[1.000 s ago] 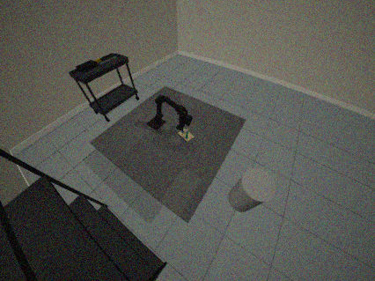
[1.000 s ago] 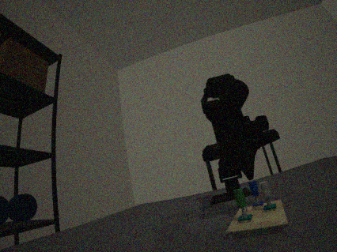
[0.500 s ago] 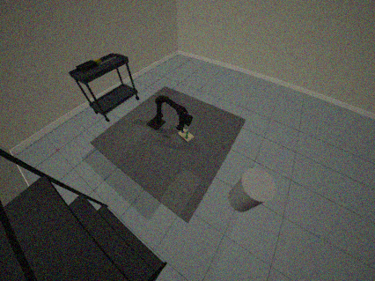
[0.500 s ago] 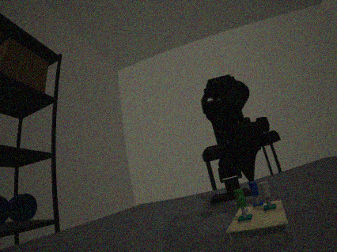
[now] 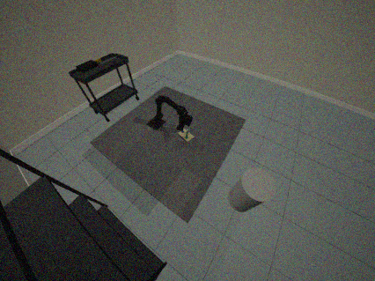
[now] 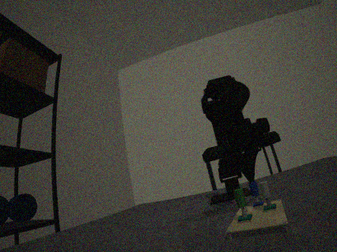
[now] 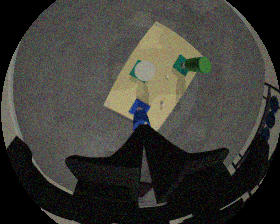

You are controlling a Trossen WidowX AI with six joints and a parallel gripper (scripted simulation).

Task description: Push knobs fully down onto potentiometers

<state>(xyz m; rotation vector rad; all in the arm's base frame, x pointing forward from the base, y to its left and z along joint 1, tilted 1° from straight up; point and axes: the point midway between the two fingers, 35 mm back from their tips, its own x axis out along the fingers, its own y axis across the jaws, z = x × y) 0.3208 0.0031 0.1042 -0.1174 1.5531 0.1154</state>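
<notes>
Right now the blue knob is 1 cm below my gripper tip. Also, from my gripper tip: green knob 8 cm ahead, 5 cm to the right, 2 cm below.
</notes>
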